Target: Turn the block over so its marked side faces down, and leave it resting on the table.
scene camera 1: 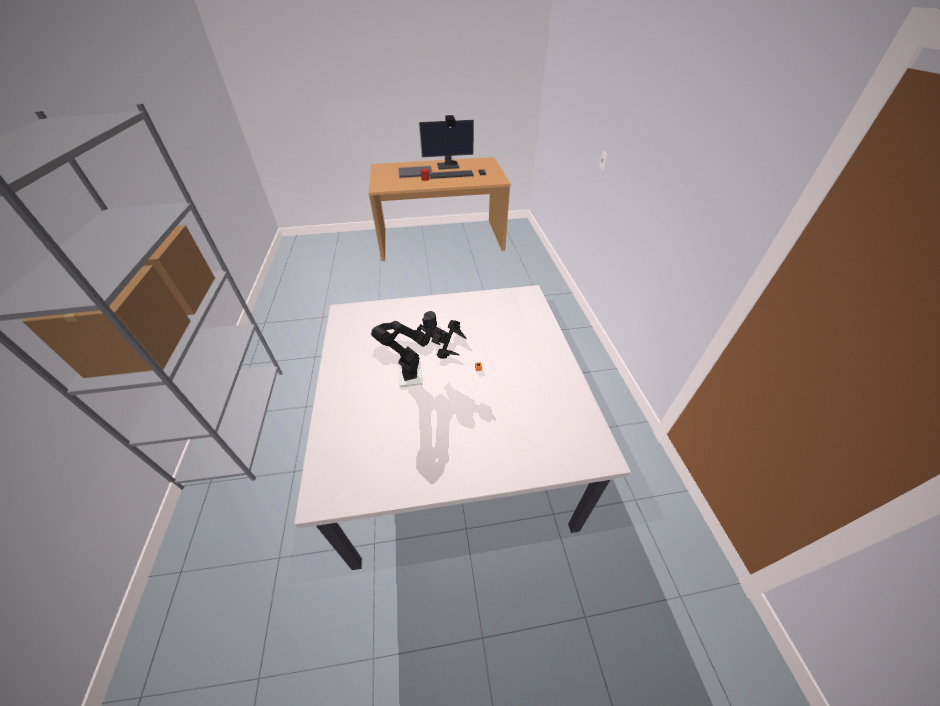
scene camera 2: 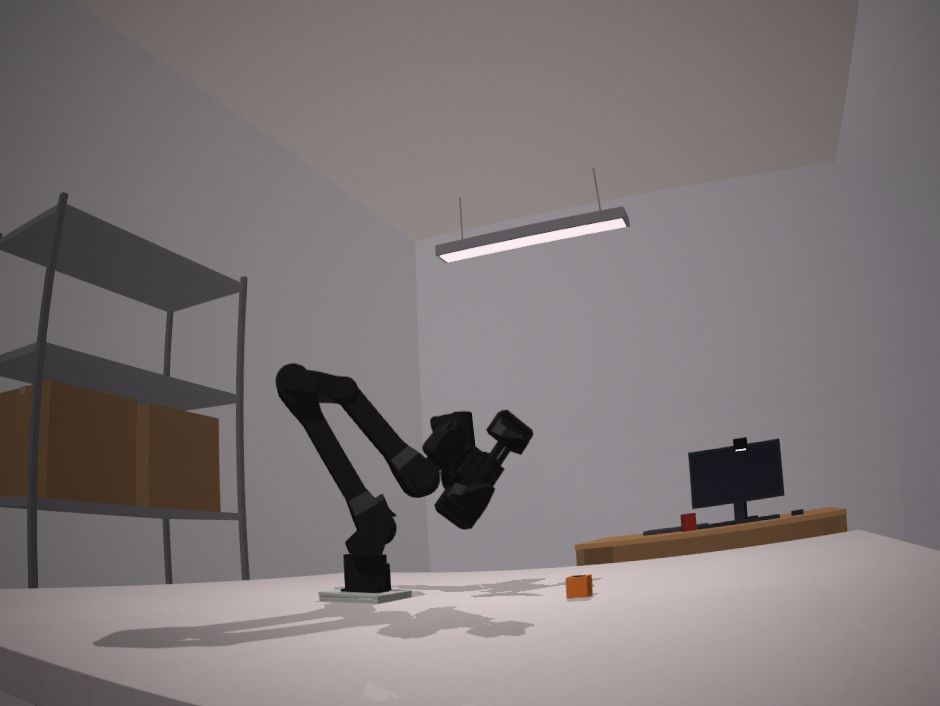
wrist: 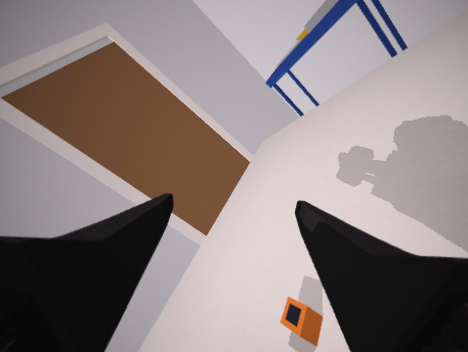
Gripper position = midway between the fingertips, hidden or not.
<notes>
My gripper (scene camera 2: 508, 463) is open, holding nothing.
My gripper is seen too in the wrist view (wrist: 235, 203).
</notes>
